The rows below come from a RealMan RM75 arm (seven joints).
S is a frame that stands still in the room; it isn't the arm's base.
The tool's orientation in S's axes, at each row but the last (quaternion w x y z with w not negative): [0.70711, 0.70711, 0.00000, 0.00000]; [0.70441, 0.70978, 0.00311, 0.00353]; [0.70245, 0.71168, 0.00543, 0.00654]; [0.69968, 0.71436, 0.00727, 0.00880]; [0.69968, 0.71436, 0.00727, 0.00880]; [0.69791, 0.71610, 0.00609, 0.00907]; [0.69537, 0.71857, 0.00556, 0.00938]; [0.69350, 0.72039, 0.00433, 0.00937]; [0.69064, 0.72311, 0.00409, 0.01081]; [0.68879, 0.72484, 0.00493, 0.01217]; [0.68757, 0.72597, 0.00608, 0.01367]
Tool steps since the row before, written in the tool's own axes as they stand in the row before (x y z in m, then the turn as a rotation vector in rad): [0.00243, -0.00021, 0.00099, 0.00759, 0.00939, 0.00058]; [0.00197, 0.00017, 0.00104, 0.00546, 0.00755, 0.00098]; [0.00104, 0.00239, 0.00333, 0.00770, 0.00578, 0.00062]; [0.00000, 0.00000, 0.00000, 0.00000, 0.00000, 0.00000]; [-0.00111, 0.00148, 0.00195, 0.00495, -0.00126, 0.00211]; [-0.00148, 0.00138, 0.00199, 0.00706, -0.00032, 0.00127]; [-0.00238, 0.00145, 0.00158, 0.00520, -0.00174, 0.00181]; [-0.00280, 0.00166, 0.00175, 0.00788, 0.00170, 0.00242]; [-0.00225, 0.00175, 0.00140, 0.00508, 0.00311, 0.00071]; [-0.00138, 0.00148, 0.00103, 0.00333, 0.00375, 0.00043]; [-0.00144, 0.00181, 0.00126, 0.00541, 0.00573, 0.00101]
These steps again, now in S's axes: [0.00243, -0.00099, -0.00021, 0.00759, -0.00058, 0.00939]; [0.00198, -0.00102, 0.00016, 0.00546, -0.00099, 0.00755]; [0.00109, -0.00334, 0.00235, 0.00770, -0.00057, 0.00578]; [0.00000, 0.00000, 0.00000, 0.00000, 0.00000, 0.00000]; [-0.00107, -0.00201, 0.00144, 0.00500, -0.00197, -0.00129]; [-0.00144, -0.00206, 0.00132, 0.00709, -0.00111, -0.00032]; [-0.00235, -0.00168, 0.00138, 0.00525, -0.00164, -0.00177]; [-0.00278, -0.00187, 0.00157, 0.00791, -0.00233, 0.00167]; [-0.00224, -0.00153, 0.00166, 0.00507, -0.00075, 0.00312]; [-0.00137, -0.00114, 0.00141, 0.00330, -0.00054, 0.00376]; [-0.00142, -0.00140, 0.00172, 0.00538, -0.00117, 0.00573]
